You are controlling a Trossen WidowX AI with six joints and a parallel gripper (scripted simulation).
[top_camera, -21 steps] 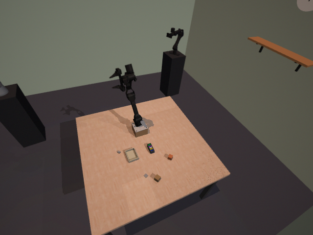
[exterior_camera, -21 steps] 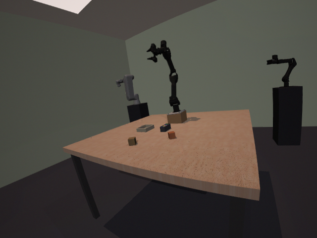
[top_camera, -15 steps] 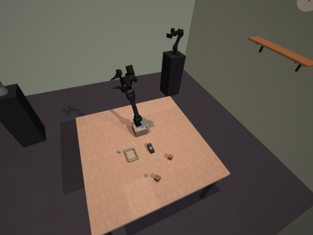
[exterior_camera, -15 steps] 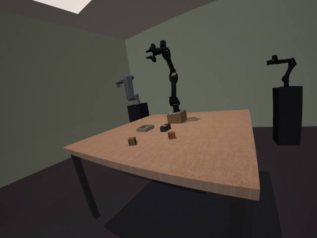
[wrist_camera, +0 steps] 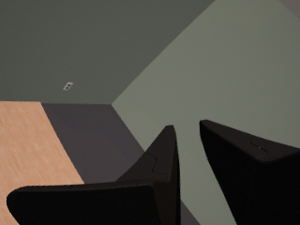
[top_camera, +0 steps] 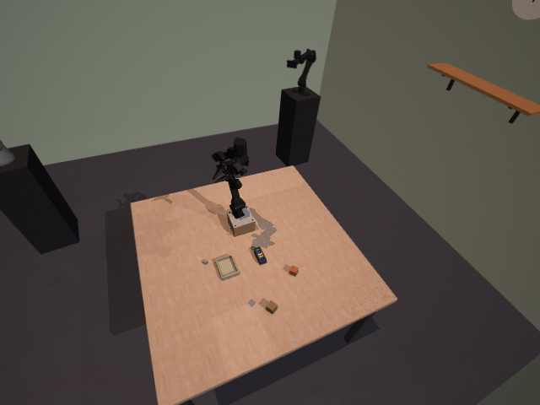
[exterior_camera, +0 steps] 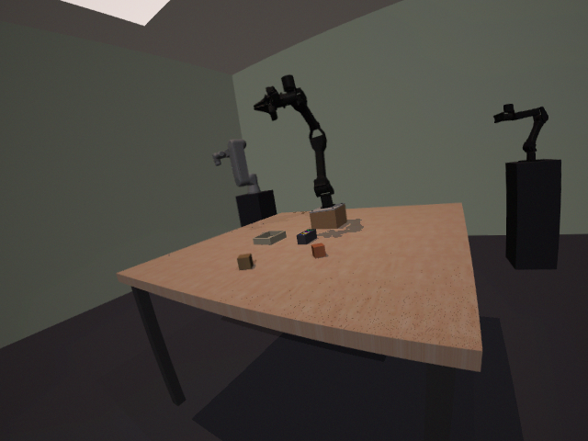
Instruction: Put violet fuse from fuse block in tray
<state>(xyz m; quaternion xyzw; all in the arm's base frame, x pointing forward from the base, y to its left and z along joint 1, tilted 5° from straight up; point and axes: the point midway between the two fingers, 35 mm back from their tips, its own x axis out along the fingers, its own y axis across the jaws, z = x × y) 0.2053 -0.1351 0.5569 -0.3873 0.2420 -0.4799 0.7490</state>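
The violet fuse is 60 mm ahead of my gripper tip, 210 mm to the left of it and 610 mm below it. Also, from my gripper tip: tray (50 mm ahead, 630 mm below); orange cube (250 mm ahead, 340 mm to the left, 620 mm below); brown cube (390 mm ahead, 120 mm to the left, 610 mm below).
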